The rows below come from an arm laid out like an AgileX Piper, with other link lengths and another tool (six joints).
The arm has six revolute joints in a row. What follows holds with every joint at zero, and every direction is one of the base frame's.
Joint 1 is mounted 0.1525 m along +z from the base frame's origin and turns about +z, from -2.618 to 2.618 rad.
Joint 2 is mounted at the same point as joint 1 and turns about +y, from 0 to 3.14 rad.
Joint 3 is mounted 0.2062 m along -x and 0.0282 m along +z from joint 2 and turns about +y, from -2.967 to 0 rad.
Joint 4 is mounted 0.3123 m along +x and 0.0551 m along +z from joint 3 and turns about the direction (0.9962, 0, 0.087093), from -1.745 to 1.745 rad.
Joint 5 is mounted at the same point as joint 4 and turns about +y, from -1.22 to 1.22 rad.
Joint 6 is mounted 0.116 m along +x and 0.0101 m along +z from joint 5 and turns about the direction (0.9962, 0, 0.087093), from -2.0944 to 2.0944 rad.
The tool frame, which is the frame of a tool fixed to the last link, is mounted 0.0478 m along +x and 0.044 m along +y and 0.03 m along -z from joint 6; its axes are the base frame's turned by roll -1.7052, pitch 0.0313 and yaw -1.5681 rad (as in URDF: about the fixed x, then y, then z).
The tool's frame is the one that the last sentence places.
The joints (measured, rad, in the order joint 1, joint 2, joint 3, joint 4, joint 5, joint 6), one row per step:
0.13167 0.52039 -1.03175 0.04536 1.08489 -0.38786
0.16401 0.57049 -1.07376 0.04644 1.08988 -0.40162
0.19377 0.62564 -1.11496 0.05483 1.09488 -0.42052
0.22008 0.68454 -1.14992 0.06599 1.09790 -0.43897
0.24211 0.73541 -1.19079 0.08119 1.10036 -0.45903
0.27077 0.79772 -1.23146 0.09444 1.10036 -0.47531
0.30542 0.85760 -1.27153 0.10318 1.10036 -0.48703
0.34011 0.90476 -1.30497 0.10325 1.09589 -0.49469
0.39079 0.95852 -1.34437 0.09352 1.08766 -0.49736
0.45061 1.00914 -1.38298 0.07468 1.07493 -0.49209
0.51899 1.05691 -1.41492 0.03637 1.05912 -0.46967
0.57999 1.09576 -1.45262 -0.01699 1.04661 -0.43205
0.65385 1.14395 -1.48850 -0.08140 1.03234 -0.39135
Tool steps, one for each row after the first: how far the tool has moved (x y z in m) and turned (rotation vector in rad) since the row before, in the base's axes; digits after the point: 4 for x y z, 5 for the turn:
0.0044 0.0068 0.0042 -0.01307 0.01071 0.03963
0.0054 0.0078 0.0026 -0.01270 0.01609 0.04378
0.0071 0.0083 -0.0006 -0.01175 0.02406 0.04176
0.0052 0.0079 0.0031 -0.00662 0.00989 0.04057
0.0075 0.0104 0.0002 -0.00736 0.01913 0.04410
0.0065 0.0118 -0.0001 -0.00734 0.01741 0.04539
0.0049 0.0107 0.0004 -0.00842 0.00622 0.03863
0.0048 0.0145 0.0005 -0.01187 0.00182 0.04699
0.0033 0.0167 0.0009 -0.01088 -0.00518 0.04736
0.0023 0.0179 -0.0010 -0.01446 -0.00634 0.03793
0.0014 0.0145 0.0032 -0.00894 -0.01842 0.01644
0.0009 0.0187 -0.0003 -0.01834 -0.01750 0.02419

